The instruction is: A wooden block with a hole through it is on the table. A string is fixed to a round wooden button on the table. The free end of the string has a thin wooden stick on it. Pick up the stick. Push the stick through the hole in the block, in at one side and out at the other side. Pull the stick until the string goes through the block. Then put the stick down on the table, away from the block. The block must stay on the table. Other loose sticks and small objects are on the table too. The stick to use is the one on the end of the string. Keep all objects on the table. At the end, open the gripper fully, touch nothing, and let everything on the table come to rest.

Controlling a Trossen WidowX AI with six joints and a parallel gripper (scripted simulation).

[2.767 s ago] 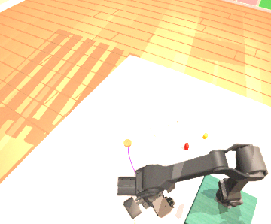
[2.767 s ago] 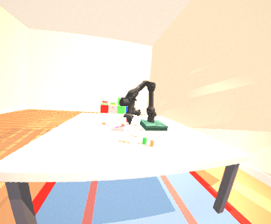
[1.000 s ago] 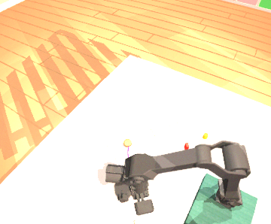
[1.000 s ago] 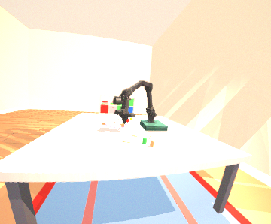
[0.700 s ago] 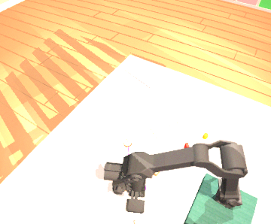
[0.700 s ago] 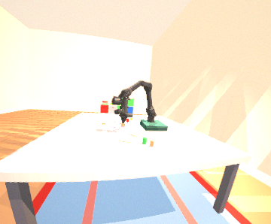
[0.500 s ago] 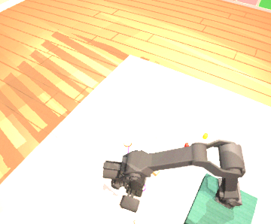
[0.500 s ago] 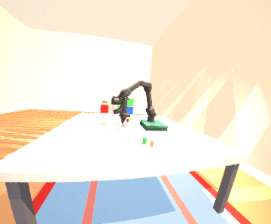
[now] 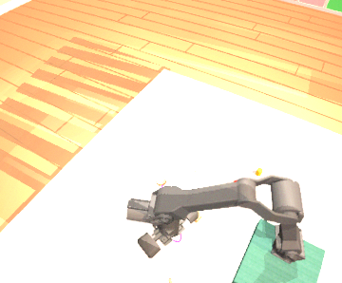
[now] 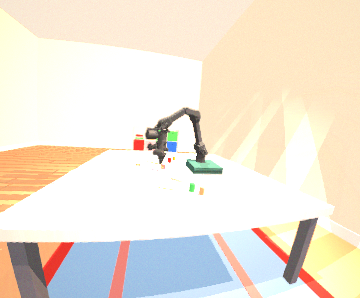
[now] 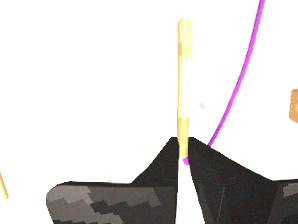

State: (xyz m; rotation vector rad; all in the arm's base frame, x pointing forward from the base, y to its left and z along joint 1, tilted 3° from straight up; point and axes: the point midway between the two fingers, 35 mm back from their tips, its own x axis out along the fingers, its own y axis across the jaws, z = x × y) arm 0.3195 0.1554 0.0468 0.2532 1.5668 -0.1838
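The thin wooden stick is 10 mm ahead of my gripper tip. Also, from my gripper tip: round wooden button (160 mm ahead, 180 mm to the right, 50 mm below); then green object (140 mm behind, 260 mm to the left, 40 mm below); then wooden block (30 mm behind, 120 mm to the right, 50 mm below).
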